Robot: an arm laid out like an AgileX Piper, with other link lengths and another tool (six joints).
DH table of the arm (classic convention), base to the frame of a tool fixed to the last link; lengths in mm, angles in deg. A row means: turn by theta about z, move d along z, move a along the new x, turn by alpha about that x. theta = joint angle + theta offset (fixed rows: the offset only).
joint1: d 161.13, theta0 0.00, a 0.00, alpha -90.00
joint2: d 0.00, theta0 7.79, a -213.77, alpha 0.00
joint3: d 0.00, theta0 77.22, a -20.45, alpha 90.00
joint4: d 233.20, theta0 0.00, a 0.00, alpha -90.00
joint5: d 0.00, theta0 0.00, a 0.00, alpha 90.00
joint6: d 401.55, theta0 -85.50, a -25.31, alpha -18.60
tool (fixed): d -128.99, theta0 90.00, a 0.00, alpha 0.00
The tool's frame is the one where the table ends.
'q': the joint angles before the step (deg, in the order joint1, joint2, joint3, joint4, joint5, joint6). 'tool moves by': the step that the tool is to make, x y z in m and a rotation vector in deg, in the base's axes. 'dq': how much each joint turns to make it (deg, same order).
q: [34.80 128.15 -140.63 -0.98 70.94 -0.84]
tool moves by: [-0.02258 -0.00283 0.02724 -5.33 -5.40 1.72]
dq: [5.00 -7.86 6.85 -8.43 0.02 0.84]
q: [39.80 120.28 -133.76 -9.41 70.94 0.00]
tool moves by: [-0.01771 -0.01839 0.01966 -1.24 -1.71 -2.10]
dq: [2.08 -8.49 8.69 -4.44 0.00 3.59]
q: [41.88 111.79 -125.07 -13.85 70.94 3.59]
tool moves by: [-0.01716 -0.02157 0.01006 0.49 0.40 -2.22]
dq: [0.22 -7.90 8.51 -1.05 0.00 2.75]
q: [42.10 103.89 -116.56 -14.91 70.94 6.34]
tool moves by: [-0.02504 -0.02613 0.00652 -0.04 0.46 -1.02]
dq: [0.01 -9.81 10.48 -0.42 -0.01 1.17]
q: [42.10 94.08 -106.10 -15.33 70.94 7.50]
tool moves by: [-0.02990 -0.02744 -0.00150 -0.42 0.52 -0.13]
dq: [0.00 -10.71 11.68 -0.08 -0.25 0.23]
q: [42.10 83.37 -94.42 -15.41 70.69 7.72]
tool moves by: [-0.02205 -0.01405 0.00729 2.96 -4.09 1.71]
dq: [-0.01 -12.48 14.35 -0.12 -7.11 0.11]
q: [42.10 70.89 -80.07 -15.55 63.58 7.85]
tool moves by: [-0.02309 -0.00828 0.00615 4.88 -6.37 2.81]
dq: [0.00 -14.29 16.69 0.00 -10.79 0.00]
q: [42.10 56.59 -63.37 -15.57 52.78 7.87]
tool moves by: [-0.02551 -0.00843 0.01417 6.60 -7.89 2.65]
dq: [0.01 -15.49 15.41 0.00 -10.54 0.23]
